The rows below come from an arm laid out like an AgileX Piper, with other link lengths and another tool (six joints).
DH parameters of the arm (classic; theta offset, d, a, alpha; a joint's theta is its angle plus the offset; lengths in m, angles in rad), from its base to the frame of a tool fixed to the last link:
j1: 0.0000 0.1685 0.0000 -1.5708
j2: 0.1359 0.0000 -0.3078 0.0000
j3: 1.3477 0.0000 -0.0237 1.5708
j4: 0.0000 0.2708 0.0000 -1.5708
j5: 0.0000 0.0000 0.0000 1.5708
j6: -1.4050 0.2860 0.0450 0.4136
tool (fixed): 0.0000 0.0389 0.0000 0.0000
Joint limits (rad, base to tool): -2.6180..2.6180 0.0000..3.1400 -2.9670..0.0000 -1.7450..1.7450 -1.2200..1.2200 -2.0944..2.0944
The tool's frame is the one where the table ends.
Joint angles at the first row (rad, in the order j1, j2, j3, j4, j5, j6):
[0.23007 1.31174 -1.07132 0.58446 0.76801 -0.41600]
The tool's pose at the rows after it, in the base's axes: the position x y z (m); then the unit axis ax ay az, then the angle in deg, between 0 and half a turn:
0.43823, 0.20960, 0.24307, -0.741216, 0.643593, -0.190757, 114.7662
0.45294, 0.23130, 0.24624, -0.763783, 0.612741, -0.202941, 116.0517
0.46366, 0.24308, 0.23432, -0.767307, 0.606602, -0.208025, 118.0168
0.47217, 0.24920, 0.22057, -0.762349, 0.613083, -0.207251, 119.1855
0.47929, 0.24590, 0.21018, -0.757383, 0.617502, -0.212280, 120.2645
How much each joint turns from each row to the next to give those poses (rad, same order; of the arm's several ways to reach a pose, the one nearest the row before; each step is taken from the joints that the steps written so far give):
[0.08111 0.07228 -0.10987 -0.06513 -0.00965 0.06483]
[0.07643 0.07560 -0.09836 -0.10897 0.00056 0.07273]
[0.04654 0.06559 -0.04966 -0.07708 -0.01072 0.07353]
[0.01741 0.04862 -0.02019 -0.02705 -0.01874 0.04170]
[-0.00050 0.02704 -0.00441 -0.02260 -0.01448 0.02253]

